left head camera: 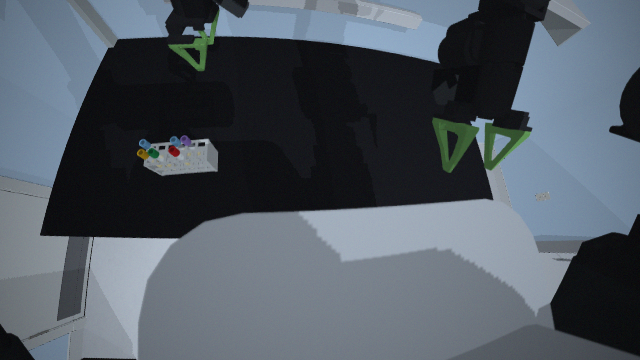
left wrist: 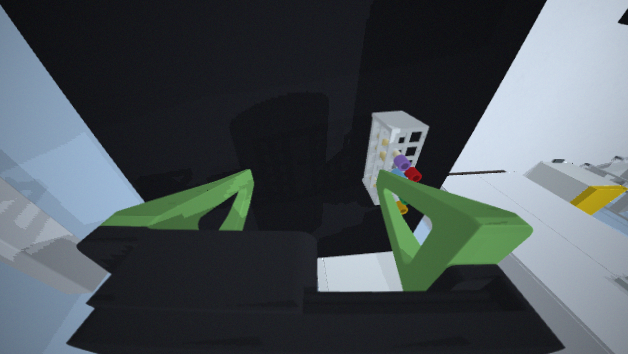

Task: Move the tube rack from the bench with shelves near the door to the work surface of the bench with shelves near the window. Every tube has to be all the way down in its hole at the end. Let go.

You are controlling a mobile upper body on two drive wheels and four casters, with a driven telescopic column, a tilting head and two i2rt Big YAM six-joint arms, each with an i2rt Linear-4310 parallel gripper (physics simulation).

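Places are measured from the left arm's base along level axes (x ahead, y left, z up), in metres.
Pixels of known places: left gripper, fingertip midpoint: (left head camera: 205, 56) (left wrist: 314, 176); right gripper, fingertip midpoint: (left head camera: 468, 170).
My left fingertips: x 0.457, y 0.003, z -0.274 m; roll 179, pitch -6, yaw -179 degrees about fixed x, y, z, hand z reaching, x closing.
Observation:
Ahead of a thing's pixels: the offset from my left fingertips to its top centre. Level surfaces: height alone.
The white tube rack {dx -0.169, dy +0.101, dz -0.137 m} (left head camera: 212, 157) (left wrist: 400, 120) stands upright on the black bench top {dz -0.221 m} (left head camera: 250, 190) (left wrist: 175, 60), at the picture's left in the head view. Several tubes stand in it, with blue, orange, green, purple {dx -0.152, dy +0.064, dz -0.102 m} (left head camera: 186, 140) (left wrist: 402, 161) and red {dx -0.180, dy +0.089, dz -0.102 m} (left head camera: 174, 151) (left wrist: 413, 174) caps above its top. Whether each is fully down cannot be told. My left gripper (left head camera: 204, 56) (left wrist: 314, 176) is open and empty, above the bench and beyond the rack in the head view; in the wrist view a finger overlaps the rack's near end. My right gripper (left head camera: 470, 170) is open and empty, over the bench's right edge.
The robot's pale rounded body (left head camera: 300, 285) covers the lower middle of the head view, in front of the bench. A long pale bar (left head camera: 400, 17) lies beyond the bench's far edge. A grey-white thing with a yellow part (left wrist: 597, 197) shows at the right of the wrist view.

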